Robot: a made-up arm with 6 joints.
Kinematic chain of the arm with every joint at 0, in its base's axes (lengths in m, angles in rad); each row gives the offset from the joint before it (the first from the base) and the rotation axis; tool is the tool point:
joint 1: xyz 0 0 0.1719 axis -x
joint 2: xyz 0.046 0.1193 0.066 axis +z
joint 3: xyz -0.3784 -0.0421 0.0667 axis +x
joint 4: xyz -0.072 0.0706 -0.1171 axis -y
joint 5: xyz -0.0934 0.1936 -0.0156 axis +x
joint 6: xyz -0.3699 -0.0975 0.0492 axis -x
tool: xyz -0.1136 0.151 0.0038
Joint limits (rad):
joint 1: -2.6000..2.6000
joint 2: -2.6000..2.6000
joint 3: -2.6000..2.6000
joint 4: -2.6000..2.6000
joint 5: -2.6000..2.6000
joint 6: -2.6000..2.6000
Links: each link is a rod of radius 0.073 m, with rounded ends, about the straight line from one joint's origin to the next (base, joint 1, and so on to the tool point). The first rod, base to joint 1, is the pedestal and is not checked.
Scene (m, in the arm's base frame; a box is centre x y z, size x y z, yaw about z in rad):
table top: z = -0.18
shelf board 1: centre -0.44 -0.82 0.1 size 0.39 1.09 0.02 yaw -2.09
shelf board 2: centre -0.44 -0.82 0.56 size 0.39 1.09 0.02 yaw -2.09
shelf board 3: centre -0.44 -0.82 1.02 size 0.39 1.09 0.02 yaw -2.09
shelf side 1: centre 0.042 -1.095 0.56 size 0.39 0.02 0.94 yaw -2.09
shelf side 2: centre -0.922 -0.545 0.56 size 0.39 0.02 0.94 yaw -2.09
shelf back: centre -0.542 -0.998 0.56 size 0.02 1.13 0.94 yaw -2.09
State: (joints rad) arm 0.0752 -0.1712 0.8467 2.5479 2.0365 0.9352
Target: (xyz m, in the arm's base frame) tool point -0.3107 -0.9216 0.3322
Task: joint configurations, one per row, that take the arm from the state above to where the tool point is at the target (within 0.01 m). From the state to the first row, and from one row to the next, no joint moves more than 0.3 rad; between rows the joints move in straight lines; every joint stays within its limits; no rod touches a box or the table.
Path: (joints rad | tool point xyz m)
1: -0.1943 -0.0724 0.9594 2.5544 2.0959 0.8341 | 0.1013 0.5890 0.4187
2: -0.4639 0.0264 1.0722 2.5609 2.1553 0.7330 | 0.0506 0.4751 0.6048
3: -0.7334 0.1251 1.1849 2.5674 2.2146 0.6319 | 0.0045 0.2996 0.7369
4: -1.0030 0.2239 1.2977 2.5740 2.2740 0.5309 | -0.0350 0.0876 0.7963
5: -1.2725 0.3227 1.4104 2.5805 2.3334 0.4298 | -0.0661 -0.1304 0.7755
6: -1.5421 0.4215 1.5231 2.5870 2.3928 0.3287 | -0.0876 -0.3247 0.6796
7: -1.8116 0.5203 1.6359 2.5935 2.4522 0.2276 | -0.0987 -0.4704 0.5241
8: -2.0812 0.6190 1.7486 2.6000 2.5116 0.1265 | -0.0990 -0.5512 0.3322
9: -2.0095 0.4596 1.8823 2.3786 2.4214 0.4161 | -0.1678 -0.6620 0.3552
10: -1.9379 0.3001 2.0161 2.1573 2.3312 0.7057 | -0.2188 -0.7699 0.3535
11: -1.8663 0.1407 2.1498 1.9359 2.2411 0.9953 | -0.2627 -0.8591 0.3403
12: -1.7947 -0.0188 2.2835 1.7146 2.1509 1.2849 | -0.3107 -0.9216 0.3322

